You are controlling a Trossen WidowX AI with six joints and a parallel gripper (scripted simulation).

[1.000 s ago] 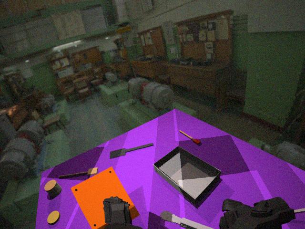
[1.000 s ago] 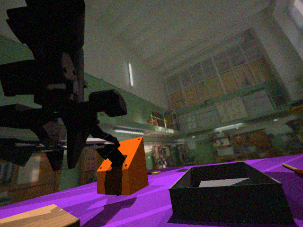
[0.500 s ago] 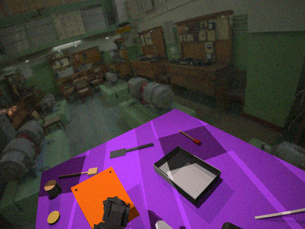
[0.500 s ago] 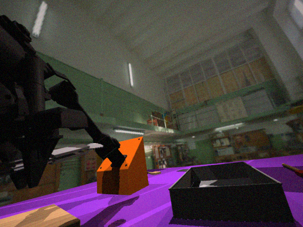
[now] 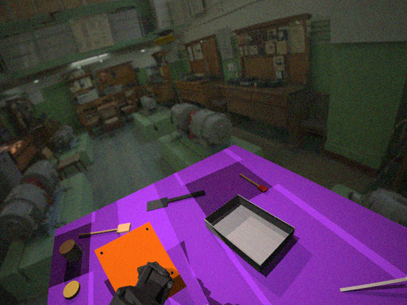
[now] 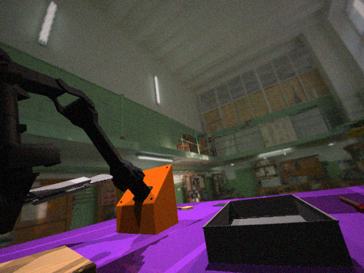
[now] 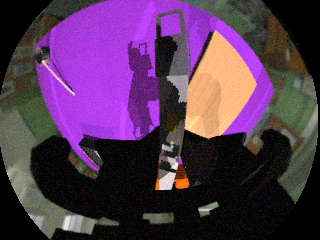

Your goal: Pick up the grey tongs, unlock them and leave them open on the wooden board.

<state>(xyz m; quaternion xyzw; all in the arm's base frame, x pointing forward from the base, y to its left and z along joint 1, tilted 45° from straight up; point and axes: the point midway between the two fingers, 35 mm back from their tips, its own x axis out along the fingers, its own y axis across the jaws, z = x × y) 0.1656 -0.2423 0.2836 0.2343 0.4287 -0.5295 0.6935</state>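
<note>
The wooden board is 16 cm behind my gripper tip, 4 cm to the right of it and 10 cm below it. Round my gripper tip: roasting tin: 22 cm ahead, 41 cm to the left, 8 cm below; then dark spatula: 1 cm ahead, 81 cm to the left, 10 cm below; then red-headed brush: 44 cm ahead, 63 cm to the left, 10 cm below.
</note>
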